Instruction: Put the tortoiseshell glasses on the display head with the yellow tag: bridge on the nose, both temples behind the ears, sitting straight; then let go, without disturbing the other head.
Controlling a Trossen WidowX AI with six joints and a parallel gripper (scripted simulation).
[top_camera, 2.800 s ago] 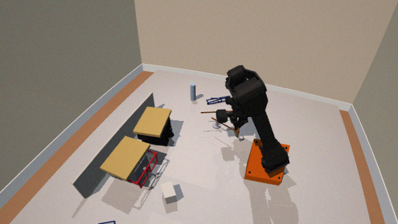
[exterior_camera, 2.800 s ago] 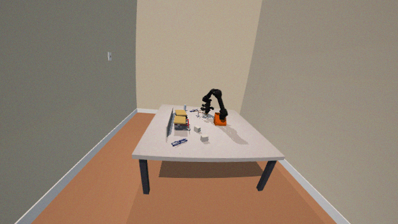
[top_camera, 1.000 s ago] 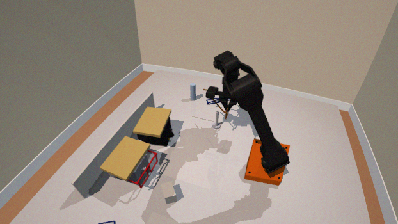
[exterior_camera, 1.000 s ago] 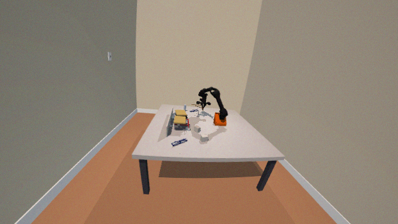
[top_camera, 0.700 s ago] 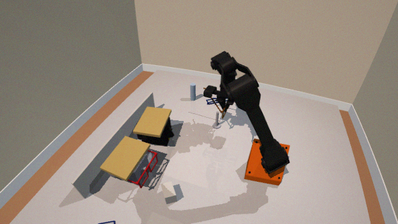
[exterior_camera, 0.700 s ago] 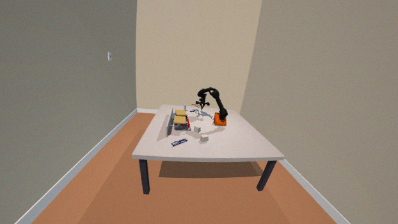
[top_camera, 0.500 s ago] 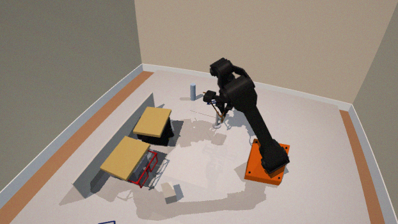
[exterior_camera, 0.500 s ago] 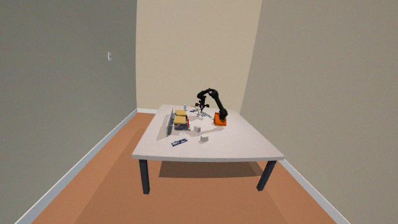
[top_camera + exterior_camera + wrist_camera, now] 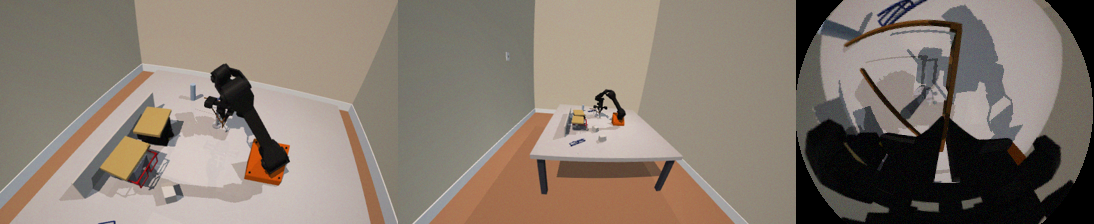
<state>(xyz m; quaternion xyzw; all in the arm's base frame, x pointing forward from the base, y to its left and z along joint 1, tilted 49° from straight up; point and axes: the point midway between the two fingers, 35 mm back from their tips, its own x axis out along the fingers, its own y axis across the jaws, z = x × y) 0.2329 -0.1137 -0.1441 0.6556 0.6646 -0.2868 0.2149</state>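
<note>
My gripper tip is 40 mm short of the grey peg, 40 mm above it and 20 mm to the left of it. From my gripper tip the other things lie so: upright panel: 400 mm ahead, 260 mm to the left; then pale blue cylinder: 230 mm ahead, 190 mm to the right, 10 mm below; then tan display head: 260 mm ahead, 150 mm to the left.
</note>
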